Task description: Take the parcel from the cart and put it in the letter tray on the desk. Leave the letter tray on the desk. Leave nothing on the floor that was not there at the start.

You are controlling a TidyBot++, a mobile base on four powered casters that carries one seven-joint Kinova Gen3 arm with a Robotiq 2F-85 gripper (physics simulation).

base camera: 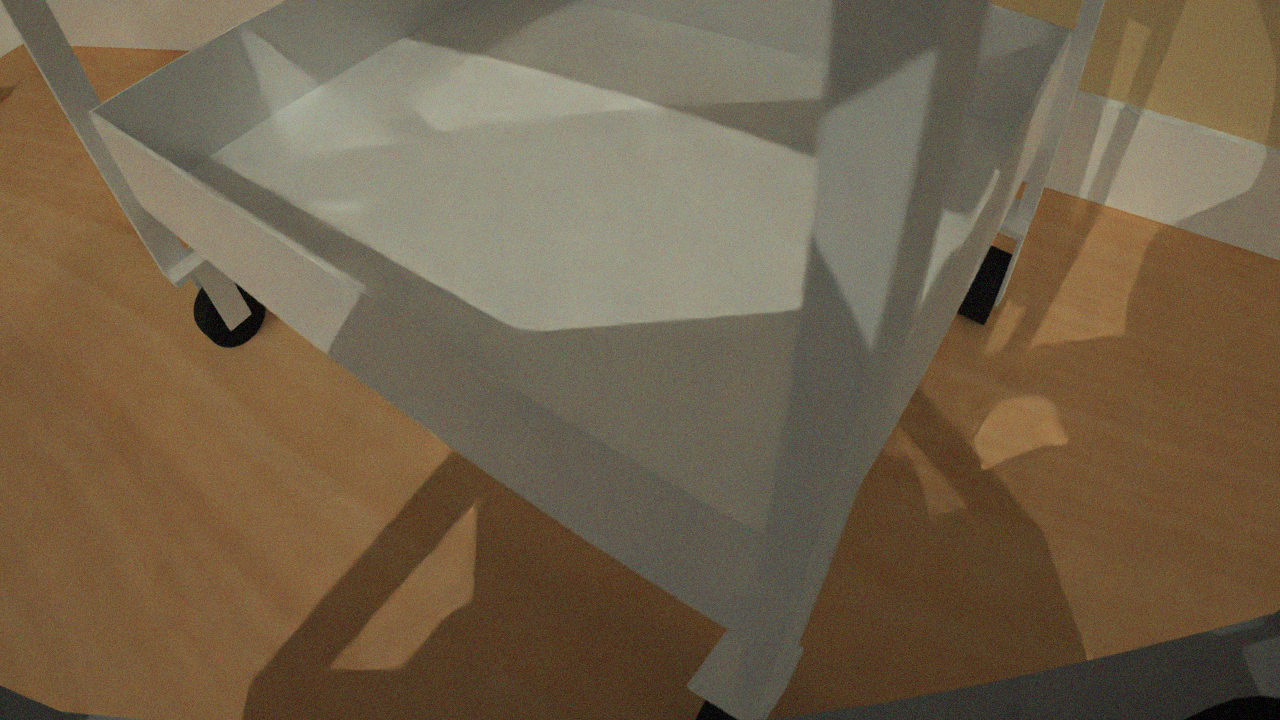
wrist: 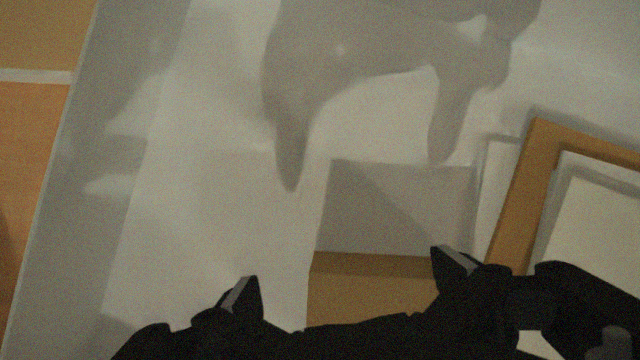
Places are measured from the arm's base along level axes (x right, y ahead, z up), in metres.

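Pixels of known places: gripper, fingertip midpoint: [wrist: 346, 279].
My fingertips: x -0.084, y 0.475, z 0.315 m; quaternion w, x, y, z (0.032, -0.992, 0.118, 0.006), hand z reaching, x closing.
For each thing: its top centre in the pictures, then the offset to it from my fingertips. "pt": a spot on its surface instead. Level surfaces: height alone.
- brown box at its top centre: [wrist: 397, 338] dx +0.012, dy -0.036, dz +0.001 m
- cart's upper tray at its surface level: dz -0.049 m
- brown frame-like piece at its top centre: [wrist: 597, 334] dx +0.127, dy -0.104, dz -0.039 m
- pale sheet at its top centre: [wrist: 613, 341] dx +0.126, dy -0.101, dz -0.025 m
- black caster at a spot on its surface: [base camera: 228, 315] pt dx -0.199, dy -0.034, dz -0.679 m
The parcel, a brown box [wrist: 367, 299], lies in the cart's upper tray [wrist: 215, 200] at the lower middle of the wrist view. Its near part is hidden behind my gripper. My gripper [wrist: 346, 279] is open and empty, with its fingertips apart above the tray. In the picture the parcel shows between the two fingers, its right side close to the right finger. The height of the fingers over it is hard to tell. The cart [base camera: 554, 456] also shows in the base camera view, with its lower tray and posts. The letter tray and the desk do not show.
Right of the parcel lies a brown frame-like piece [wrist: 515, 215] with a pale sheet [wrist: 600, 225] inside it. The tray's raised left wall [wrist: 55, 200] stands beside the wooden floor. A cart post [base camera: 881, 179] and a black caster [base camera: 228, 315] show in the base view.
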